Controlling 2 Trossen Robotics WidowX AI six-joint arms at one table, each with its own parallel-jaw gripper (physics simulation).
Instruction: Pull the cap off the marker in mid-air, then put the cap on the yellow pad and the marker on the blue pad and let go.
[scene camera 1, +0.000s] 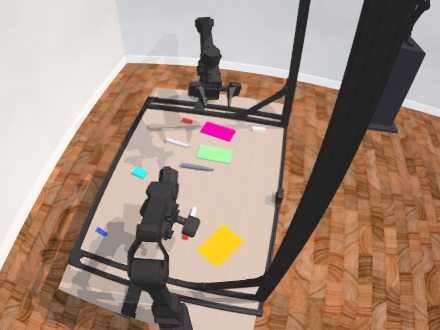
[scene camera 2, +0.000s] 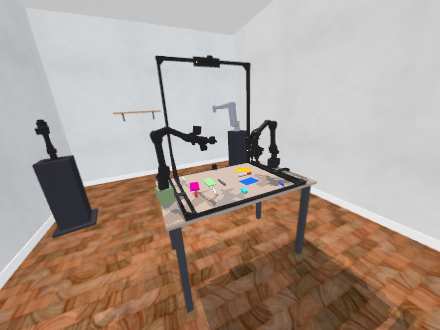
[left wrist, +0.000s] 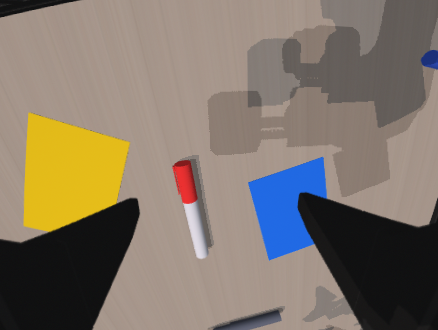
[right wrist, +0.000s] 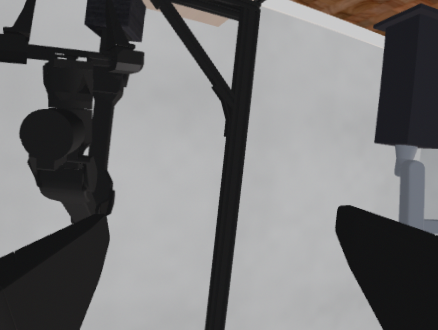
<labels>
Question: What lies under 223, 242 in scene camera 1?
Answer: A yellow pad.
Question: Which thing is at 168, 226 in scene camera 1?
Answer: The left gripper.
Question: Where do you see the right gripper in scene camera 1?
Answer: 217, 107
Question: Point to a blue pad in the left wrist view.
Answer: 275, 197
</labels>
